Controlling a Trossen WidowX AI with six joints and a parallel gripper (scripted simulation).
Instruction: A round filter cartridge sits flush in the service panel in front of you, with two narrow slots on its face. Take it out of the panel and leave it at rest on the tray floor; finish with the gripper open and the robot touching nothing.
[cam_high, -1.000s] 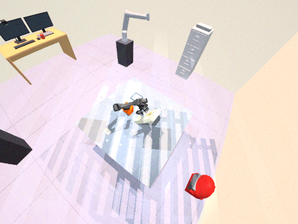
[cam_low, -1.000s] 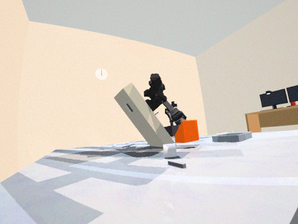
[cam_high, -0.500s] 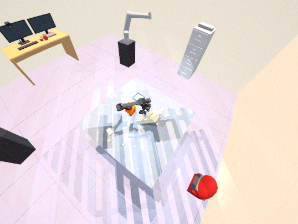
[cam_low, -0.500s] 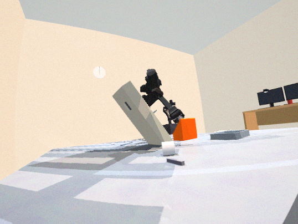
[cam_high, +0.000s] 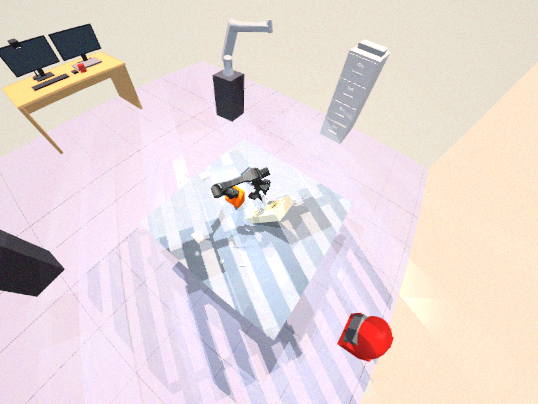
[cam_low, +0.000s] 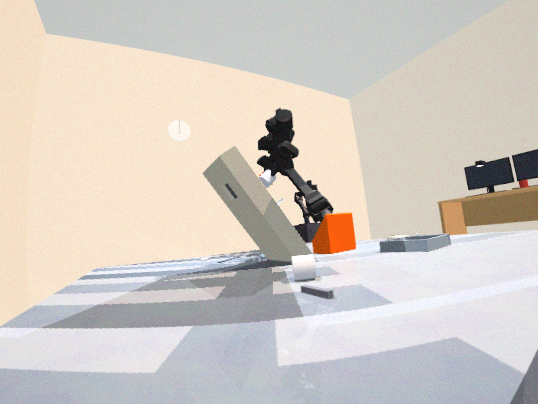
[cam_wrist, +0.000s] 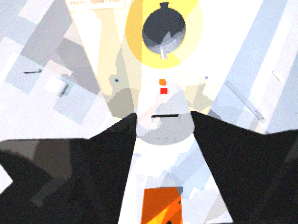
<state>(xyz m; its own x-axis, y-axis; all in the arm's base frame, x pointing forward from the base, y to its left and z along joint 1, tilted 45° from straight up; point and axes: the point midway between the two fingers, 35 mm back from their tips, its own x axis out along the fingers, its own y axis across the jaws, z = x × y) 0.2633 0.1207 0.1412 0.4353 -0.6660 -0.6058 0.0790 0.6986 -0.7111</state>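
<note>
The shallow grey tray lies 310 mm behind my gripper tip, 300 mm to the left of it and 260 mm below it. The rest, counted from my gripper tip: beige service panel 50 mm ahead, 10 mm to the right, 100 mm below; then filter cartridge right at my gripper tip.
</note>
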